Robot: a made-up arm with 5 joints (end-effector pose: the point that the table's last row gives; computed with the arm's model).
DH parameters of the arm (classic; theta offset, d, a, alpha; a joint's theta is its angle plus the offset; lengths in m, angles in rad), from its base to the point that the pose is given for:
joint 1: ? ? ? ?
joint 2: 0 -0.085 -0.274 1.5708
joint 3: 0 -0.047 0.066 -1.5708
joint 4: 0 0.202 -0.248 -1.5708
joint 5: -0.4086 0 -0.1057 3.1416
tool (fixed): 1.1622 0.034 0 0
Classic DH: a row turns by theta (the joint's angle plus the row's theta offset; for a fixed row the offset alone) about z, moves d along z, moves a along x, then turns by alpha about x.
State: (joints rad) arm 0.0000 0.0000 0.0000 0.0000 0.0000
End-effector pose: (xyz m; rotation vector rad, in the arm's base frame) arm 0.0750 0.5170 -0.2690 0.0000 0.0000 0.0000
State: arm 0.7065 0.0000 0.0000 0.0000 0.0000
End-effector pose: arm -0.2786 0.4419 -0.2690 0.0000 0.0000 0.7065
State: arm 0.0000 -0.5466 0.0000 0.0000 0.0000
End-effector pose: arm 0.0750 0.4297 -0.5545 -0.5466 0.0000 0.0000
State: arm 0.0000 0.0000 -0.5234 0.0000 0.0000
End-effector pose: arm 0.1930 0.3997 -0.2690 0.0000 0.0000 -0.5234
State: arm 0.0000 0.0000 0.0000 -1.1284 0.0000
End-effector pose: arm 0.0750 0.3504 -0.6002 -1.1284 0.0000 0.0000
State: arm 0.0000 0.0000 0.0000 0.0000 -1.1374
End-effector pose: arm 0.0113 0.4226 -0.2690 0.0000 0.0000 1.1374
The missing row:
joint 1: -1.5708 -0.256 0.036 -1.5708
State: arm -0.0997 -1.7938 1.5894 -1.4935 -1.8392
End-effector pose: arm -0.1030 -0.3346 -0.5903 0.7205 -1.4926 -0.9760
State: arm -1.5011 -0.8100 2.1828 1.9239 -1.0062
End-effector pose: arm 0.4201 0.0154 -0.4605 2.2561 0.0984 0.1958
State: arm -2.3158 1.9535 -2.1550 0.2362 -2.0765
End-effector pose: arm -0.0134 0.1338 -0.1612 0.8466 -2.1056 -1.7193
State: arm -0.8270 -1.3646 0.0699 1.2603 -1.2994
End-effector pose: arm 0.1550 0.1237 -0.4664 0.0085 0.1252 0.4897
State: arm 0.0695 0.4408 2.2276 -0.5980 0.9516
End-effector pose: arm -0.4498 0.3259 -0.3025 0.4127 -0.8929 1.1376
